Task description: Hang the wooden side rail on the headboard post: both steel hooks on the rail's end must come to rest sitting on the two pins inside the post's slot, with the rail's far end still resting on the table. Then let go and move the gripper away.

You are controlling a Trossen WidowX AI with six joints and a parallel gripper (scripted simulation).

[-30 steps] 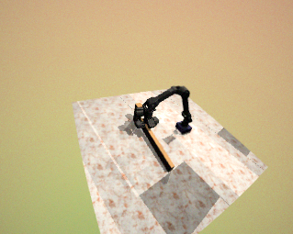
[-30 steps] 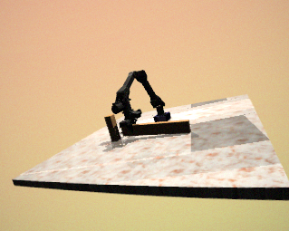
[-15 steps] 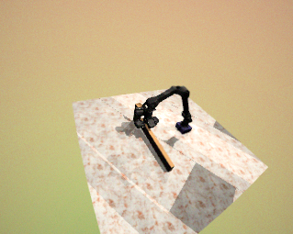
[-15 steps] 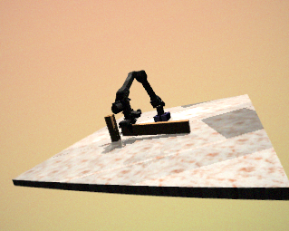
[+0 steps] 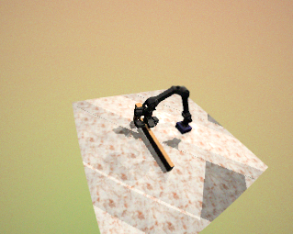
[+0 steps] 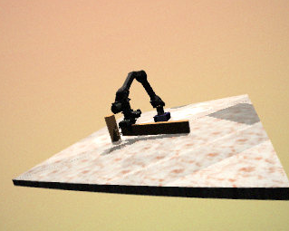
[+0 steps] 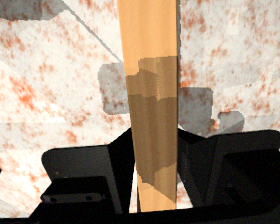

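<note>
The headboard post lies 150 mm to the right of my gripper tip and 40 mm above it.
</note>
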